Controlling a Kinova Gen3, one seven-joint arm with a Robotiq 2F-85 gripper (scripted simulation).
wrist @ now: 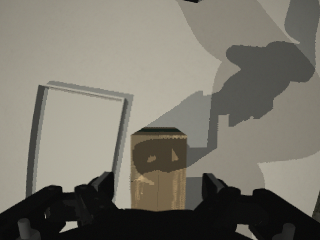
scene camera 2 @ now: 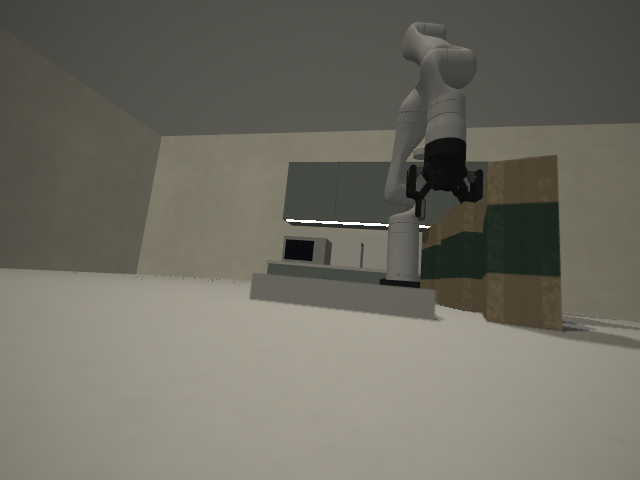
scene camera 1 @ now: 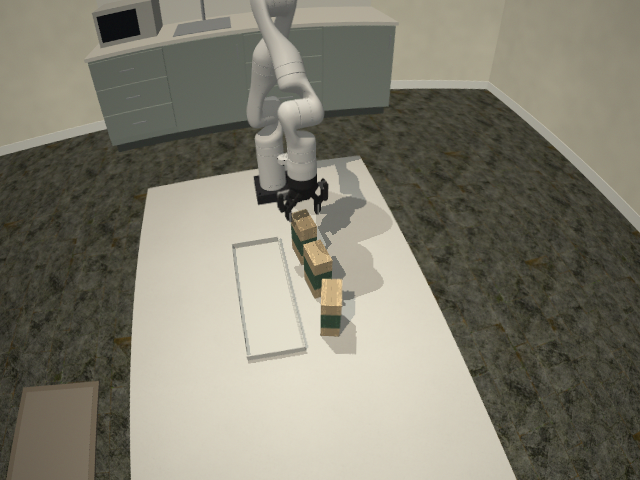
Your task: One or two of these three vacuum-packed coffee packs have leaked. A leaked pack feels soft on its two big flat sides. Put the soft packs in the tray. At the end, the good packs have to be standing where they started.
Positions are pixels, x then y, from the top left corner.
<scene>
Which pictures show my gripper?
The wrist view, scene camera 2 and scene camera 1: all of them.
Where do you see a tray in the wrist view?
72, 135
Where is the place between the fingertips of my gripper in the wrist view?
158, 184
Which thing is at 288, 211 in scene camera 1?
My gripper.
</scene>
